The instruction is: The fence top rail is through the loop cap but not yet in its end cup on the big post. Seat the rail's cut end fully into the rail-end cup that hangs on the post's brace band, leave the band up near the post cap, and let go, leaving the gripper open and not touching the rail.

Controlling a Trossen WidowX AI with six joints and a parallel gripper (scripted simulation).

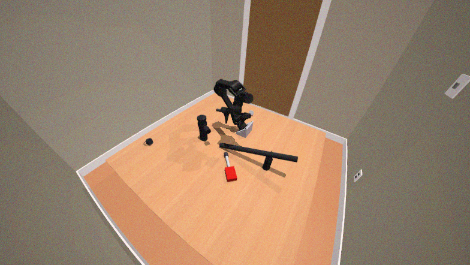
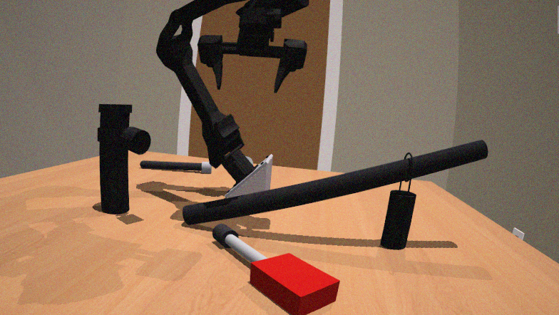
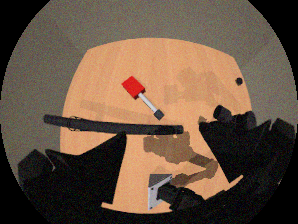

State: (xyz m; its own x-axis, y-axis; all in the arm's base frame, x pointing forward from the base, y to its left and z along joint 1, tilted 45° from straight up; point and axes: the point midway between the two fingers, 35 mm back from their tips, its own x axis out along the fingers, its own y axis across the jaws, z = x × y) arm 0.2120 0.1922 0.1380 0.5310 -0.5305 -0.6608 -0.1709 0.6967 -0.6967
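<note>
My gripper tip is now 120 mm short of the red-headed mallet, 50 mm to the right of it and 220 mm above it. From my gripper tip the other things lie so: short black line post 10 mm behind, 280 mm to the left, 130 mm below.
</note>
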